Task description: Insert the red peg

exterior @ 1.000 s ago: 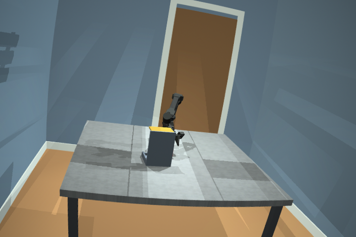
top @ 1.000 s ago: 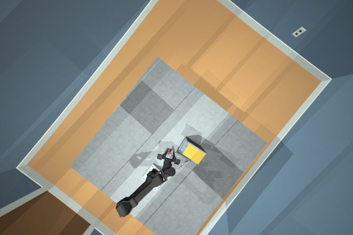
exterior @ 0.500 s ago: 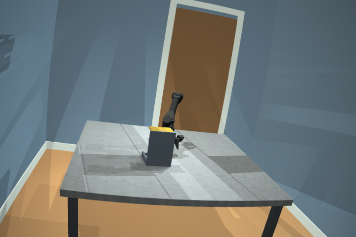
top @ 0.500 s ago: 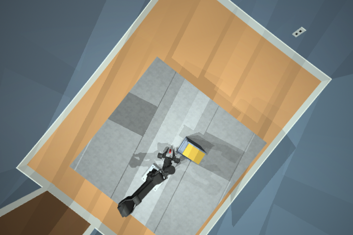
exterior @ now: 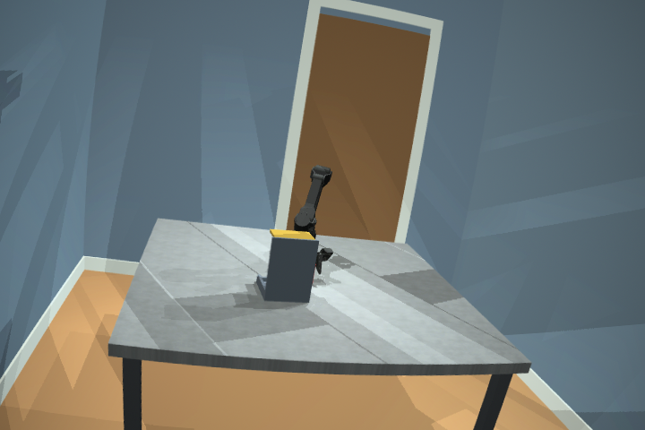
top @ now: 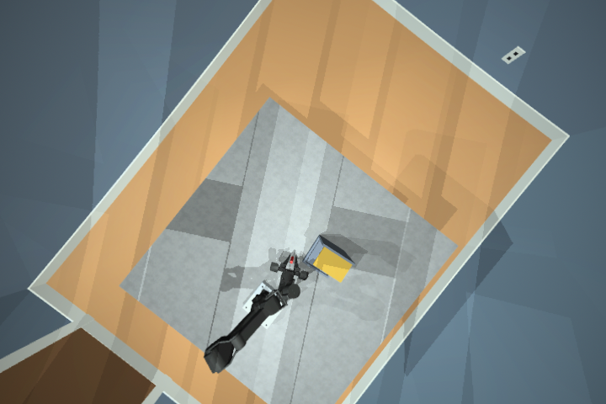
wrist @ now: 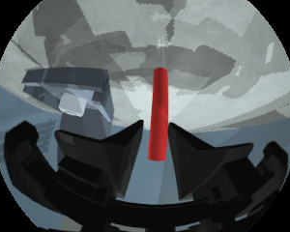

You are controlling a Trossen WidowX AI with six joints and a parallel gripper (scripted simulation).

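Right now my gripper tip is 170 mm below the yellow roof, 150 mm to the left of it and 100 mm short of it. Round my gripper tip: red peg 30 mm behind, 10 mm to the right, 10 mm below.
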